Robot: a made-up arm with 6 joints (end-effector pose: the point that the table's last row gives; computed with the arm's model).
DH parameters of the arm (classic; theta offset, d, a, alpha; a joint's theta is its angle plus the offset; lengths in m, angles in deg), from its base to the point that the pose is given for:
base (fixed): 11.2 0 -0.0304 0
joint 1: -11.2 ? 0.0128 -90
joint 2: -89.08 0 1.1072 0
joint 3: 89.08 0.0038 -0.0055 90
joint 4: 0 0.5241 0.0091 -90
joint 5: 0 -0.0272 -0.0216 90
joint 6: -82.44 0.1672 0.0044 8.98
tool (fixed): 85.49 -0.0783 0 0
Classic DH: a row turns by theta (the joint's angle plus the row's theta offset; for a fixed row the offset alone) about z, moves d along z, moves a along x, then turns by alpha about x.
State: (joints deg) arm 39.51 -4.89 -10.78 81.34 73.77 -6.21
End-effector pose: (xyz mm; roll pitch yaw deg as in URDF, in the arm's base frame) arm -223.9 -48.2 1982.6 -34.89 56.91 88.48
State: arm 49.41 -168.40 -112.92 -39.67 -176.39 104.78
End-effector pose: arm 117.1 129.5 -670.9 -91.15 57.43 140.37
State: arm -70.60 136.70 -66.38 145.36 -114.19 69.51
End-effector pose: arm 357.5 -1168.5 -383.6 170.13 -21.70 -155.18
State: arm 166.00 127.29 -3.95 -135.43 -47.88 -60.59
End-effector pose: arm -1360.3 242.6 -682.3 -159.15 -21.00 -166.85
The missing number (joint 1, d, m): 0.33
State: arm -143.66 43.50 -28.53 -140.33 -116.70 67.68
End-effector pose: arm -754.4 -610.8 1567.1 -127.60 -0.23 -176.00
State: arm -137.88 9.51 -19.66 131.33 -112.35 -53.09
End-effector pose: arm -190.3 -122.2 1898.5 120.76 -41.59 -121.46
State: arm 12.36 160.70 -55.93 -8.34 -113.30 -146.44
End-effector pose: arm 777.4 151.5 -770.1 12.25 -6.92 -129.95
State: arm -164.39 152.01 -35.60 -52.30 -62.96 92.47
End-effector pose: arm -1012.3 -340.7 -840.7 62.40 36.28 -51.90
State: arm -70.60 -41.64 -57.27 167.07 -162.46 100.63
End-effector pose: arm -389.9 1071.3 1097.8 -57.22 20.30 -143.52
